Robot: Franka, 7 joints.
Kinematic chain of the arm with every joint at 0, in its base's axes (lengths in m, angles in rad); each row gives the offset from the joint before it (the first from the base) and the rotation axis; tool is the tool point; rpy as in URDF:
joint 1: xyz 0 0 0.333 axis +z
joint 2: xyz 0 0 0 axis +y
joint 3: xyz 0 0 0.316 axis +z
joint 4: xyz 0.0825 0 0 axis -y
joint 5: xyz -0.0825 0 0.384 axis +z
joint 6: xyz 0 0 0 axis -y
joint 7: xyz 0.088 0 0 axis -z
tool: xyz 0 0 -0.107 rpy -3.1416 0 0
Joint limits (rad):
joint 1: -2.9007..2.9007
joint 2: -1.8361..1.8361
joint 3: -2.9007..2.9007
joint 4: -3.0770..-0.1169
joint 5: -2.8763..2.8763
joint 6: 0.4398..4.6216
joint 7: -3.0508..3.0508
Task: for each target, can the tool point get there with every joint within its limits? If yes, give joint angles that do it. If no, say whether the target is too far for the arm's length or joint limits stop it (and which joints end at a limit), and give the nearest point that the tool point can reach.
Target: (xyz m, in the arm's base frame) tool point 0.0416 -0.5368 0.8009
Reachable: yes | joints -1.0079 0.1934 -0.8909 -1.1897 1.6086 1.0883 -2.3626
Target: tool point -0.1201 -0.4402 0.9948
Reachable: yes | joints 1.2596 -1.2861 -0.0660 -1.0656 0.5975 2.2849 0.1646
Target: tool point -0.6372 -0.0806 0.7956
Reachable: yes | joints -0.0127 -0.8286 -1.4501 -0.3502 0.8791 3.6435 -1.9193
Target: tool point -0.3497 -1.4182 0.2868
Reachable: no: too far | nearest point -0.2053 -0.8325 0.3059 | short by 0.604 m
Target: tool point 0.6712 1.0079 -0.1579
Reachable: no: too far | nearest point 0.4407 0.6617 0.0107 | short by 0.449 m
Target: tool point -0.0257 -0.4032 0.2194
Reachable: yes | joints -1.2175 0.5515 -0.0728 -2.3606 -1.4107 0.7716 -0.6798
